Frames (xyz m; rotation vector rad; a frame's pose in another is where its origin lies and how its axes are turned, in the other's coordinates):
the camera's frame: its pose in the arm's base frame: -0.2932 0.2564 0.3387 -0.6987 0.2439 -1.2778
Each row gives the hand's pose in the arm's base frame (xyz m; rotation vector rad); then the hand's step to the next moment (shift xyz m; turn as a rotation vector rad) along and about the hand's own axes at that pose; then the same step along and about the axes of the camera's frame.
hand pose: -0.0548 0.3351 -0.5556 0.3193 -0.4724 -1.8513
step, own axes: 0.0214 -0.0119 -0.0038 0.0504 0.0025 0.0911
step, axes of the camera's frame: 0.0101 -0.0089 -0.0208 0.0322 -0.0963 0.0230
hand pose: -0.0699 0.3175 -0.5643 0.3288 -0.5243 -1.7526
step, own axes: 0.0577 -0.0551 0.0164 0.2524 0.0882 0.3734
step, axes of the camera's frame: 0.0176 -0.0526 -0.0596 0.2113 -0.3844 0.1360
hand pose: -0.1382 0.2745 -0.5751 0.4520 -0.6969 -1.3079
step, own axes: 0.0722 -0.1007 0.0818 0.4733 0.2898 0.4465
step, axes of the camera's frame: 0.0455 -0.1101 -0.0886 0.4476 -0.4510 0.3218
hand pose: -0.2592 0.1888 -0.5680 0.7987 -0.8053 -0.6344
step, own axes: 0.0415 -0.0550 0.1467 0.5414 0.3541 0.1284
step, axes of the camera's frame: 0.0832 -0.1204 -0.0695 0.4312 -0.1568 0.4738
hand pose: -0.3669 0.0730 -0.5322 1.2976 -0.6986 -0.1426
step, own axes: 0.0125 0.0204 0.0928 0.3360 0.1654 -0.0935
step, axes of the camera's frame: 0.0648 -0.0656 -0.0260 0.1670 0.0449 0.3451
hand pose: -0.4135 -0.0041 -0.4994 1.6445 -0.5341 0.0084
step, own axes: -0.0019 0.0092 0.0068 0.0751 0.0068 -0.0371
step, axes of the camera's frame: 0.0052 -0.0104 -0.0004 0.0210 0.0395 0.0711
